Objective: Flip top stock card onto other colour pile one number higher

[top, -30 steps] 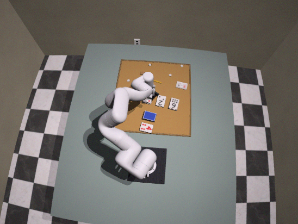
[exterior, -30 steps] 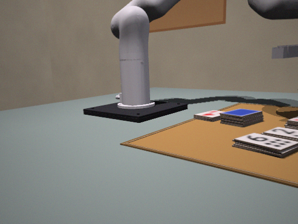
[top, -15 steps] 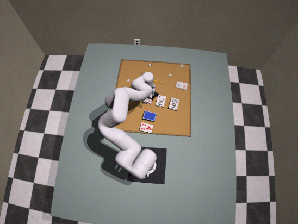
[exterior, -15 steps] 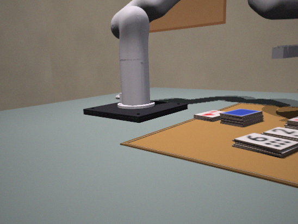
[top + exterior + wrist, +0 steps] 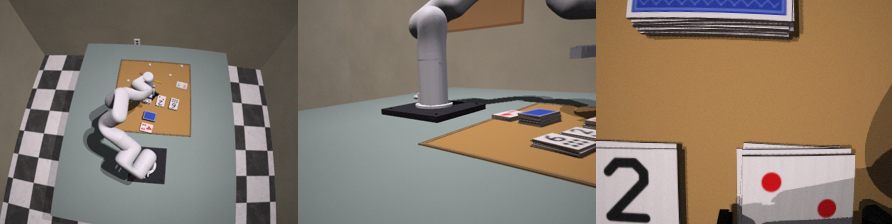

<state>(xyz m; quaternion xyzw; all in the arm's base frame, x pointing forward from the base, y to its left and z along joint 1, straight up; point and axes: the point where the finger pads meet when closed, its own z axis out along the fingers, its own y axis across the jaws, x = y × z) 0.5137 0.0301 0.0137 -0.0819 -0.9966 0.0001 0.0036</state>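
The red 2 card lies 1 cm below my hand. From my hand the other things lie so: yellow pencil 16 cm ahead, 3 cm below, 1 cm to the right; brown mat 4 cm to the right, 4 cm below, 4 cm ahead; black 4 card 10 cm to the left, 2 cm below, 2 cm ahead.
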